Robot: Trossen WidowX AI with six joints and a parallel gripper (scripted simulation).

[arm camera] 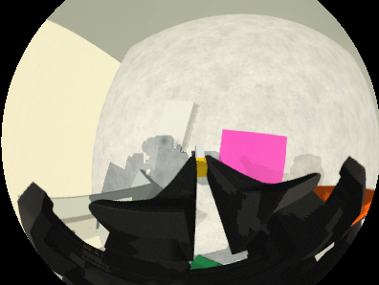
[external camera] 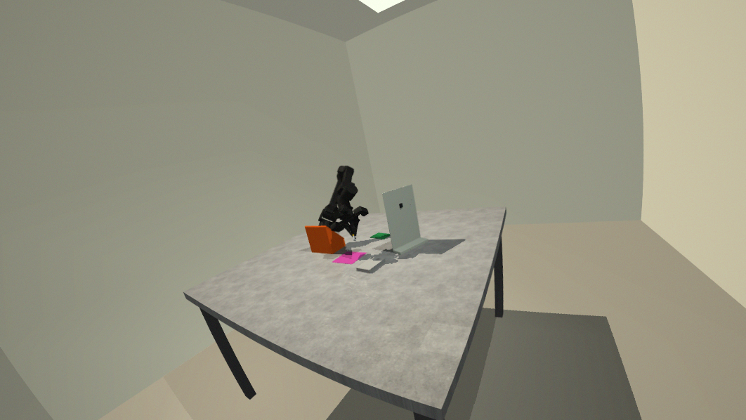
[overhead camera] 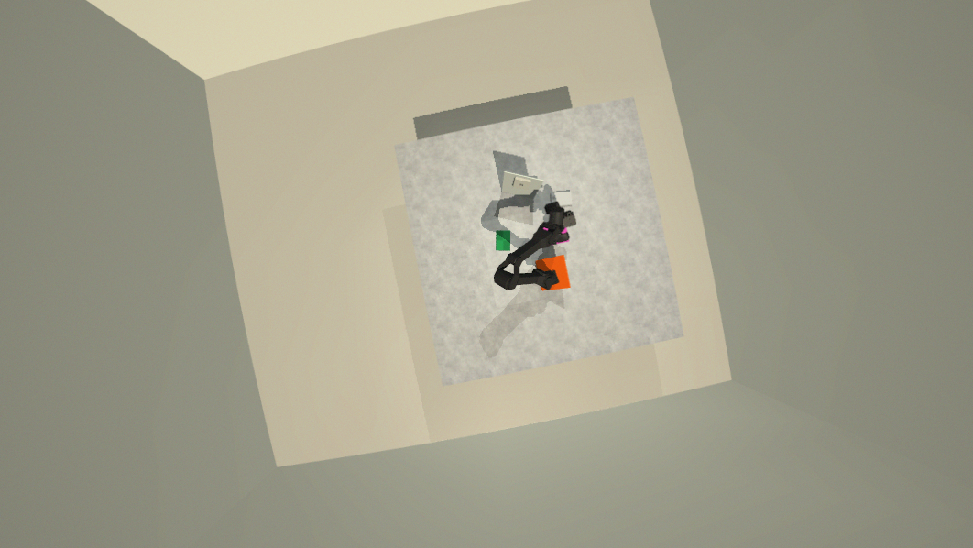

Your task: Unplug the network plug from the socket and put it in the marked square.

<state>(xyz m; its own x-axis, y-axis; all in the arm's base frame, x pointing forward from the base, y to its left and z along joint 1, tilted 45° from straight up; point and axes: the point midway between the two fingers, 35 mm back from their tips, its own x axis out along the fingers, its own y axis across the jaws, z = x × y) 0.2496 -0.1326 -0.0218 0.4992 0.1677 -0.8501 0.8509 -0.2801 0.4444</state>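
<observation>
The flat pink square is 11 cm below my gripper tip, 6 cm behind it and 1 cm to the left of it. Also, from my gripper tip: pale upright panel 19 cm ahead, 13 cm to the left, 1 cm above; network plug right at my gripper tip.
</observation>
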